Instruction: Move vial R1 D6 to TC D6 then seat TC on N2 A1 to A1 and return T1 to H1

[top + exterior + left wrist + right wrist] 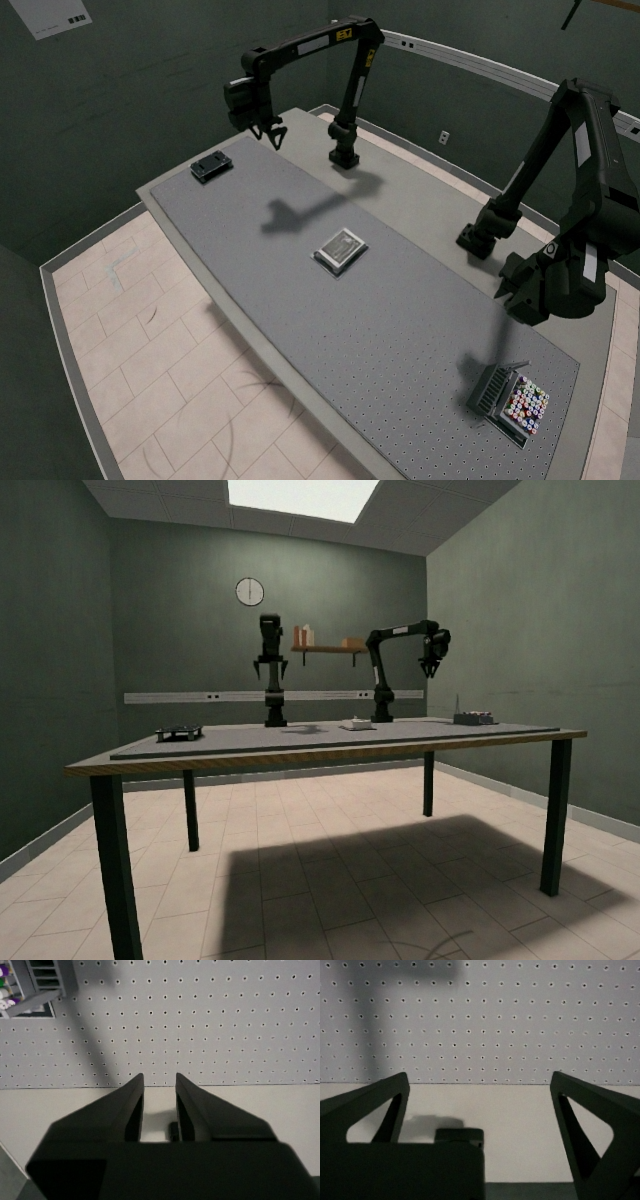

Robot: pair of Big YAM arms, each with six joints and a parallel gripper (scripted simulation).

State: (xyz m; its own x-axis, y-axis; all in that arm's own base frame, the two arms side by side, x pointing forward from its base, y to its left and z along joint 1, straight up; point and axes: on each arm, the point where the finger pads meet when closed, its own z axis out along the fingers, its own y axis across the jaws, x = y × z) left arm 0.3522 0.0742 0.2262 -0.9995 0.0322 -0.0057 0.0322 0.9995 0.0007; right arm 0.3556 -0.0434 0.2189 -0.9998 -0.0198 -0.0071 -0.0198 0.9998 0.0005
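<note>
My right gripper is now 3 cm short of the tube carrier, 37 cm to the right of it and 20 cm above it. Round my right hand: slotted holder (7 cm ahead, 93 cm to the left, 21 cm below); then black nest (12 cm ahead, 33 cm to the right, 19 cm below).
</note>
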